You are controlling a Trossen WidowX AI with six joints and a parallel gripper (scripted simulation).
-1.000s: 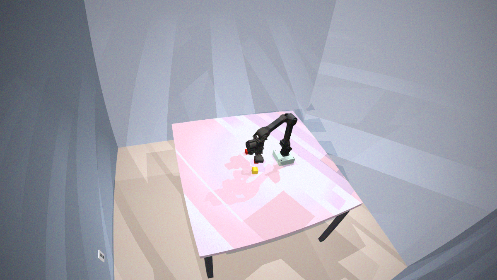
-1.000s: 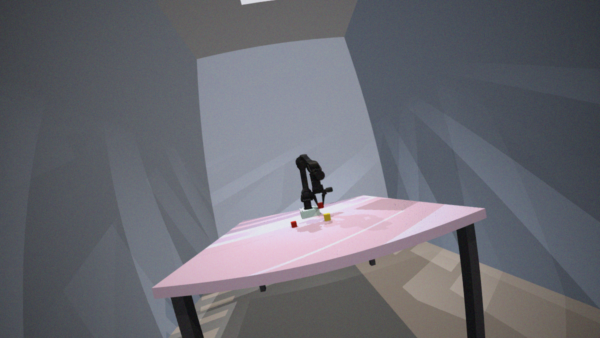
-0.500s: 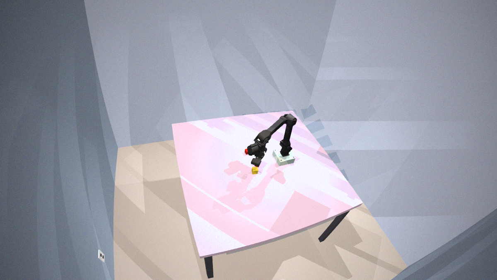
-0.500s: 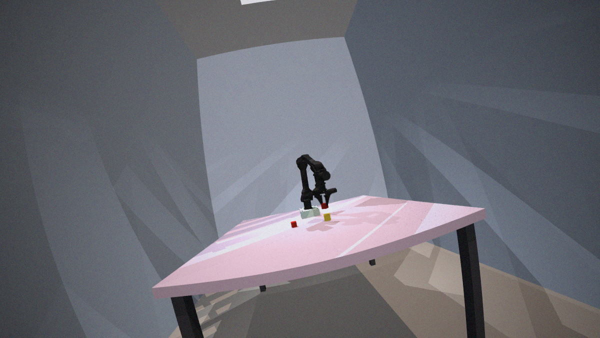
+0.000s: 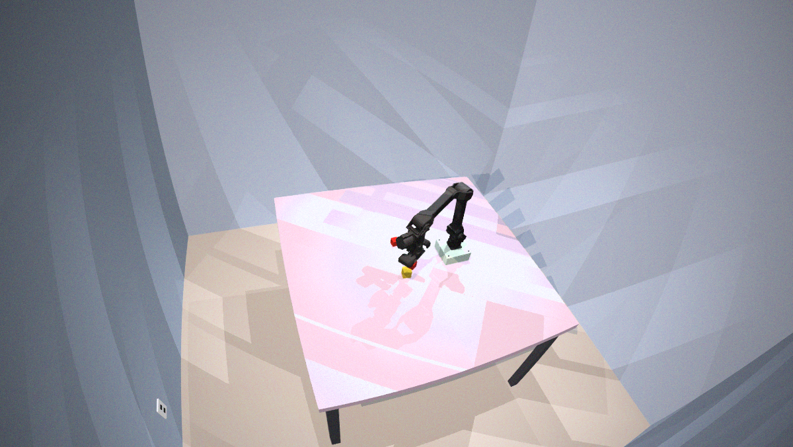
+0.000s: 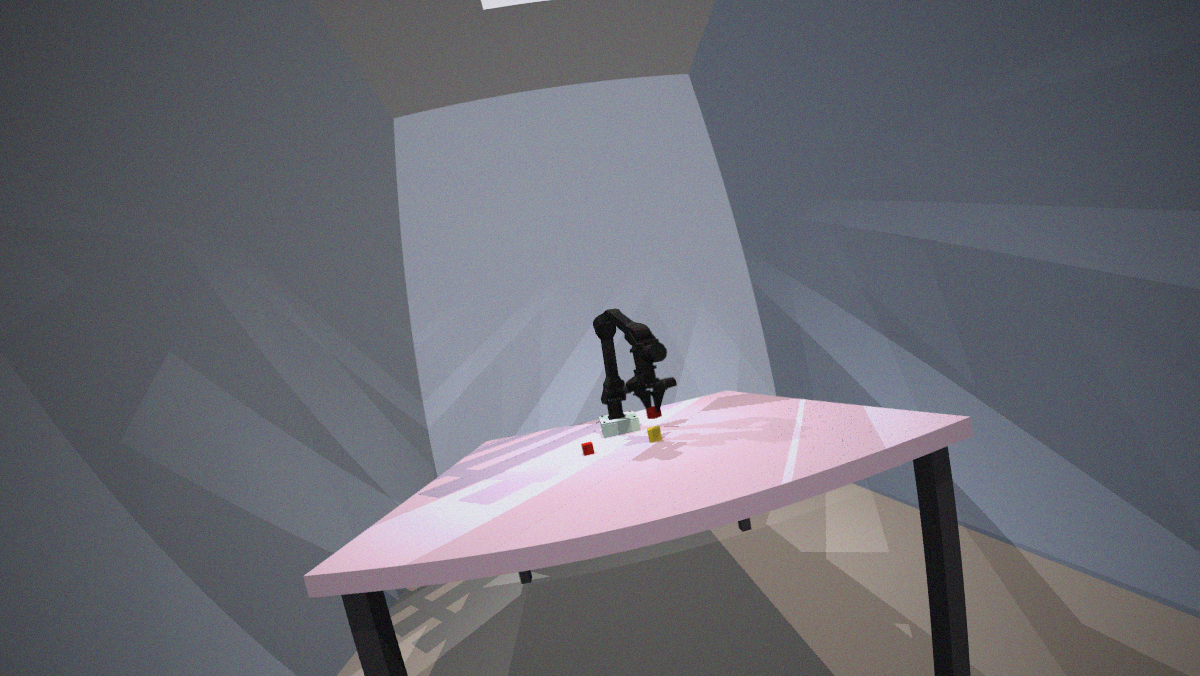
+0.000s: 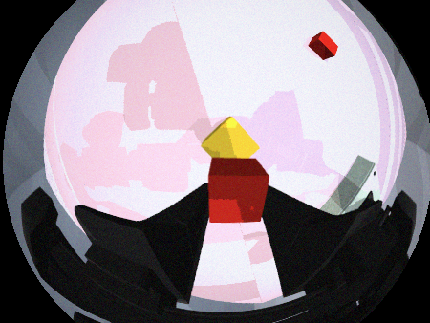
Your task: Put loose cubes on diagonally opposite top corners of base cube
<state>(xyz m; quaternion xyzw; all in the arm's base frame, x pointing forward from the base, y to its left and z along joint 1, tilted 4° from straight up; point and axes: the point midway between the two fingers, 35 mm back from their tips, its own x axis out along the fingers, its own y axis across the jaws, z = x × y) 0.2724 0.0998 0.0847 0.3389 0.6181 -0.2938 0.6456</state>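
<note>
Right now the yellow cube is 1 cm ahead of my gripper tip, 1 cm to the right of it and 7 cm below it.
</note>
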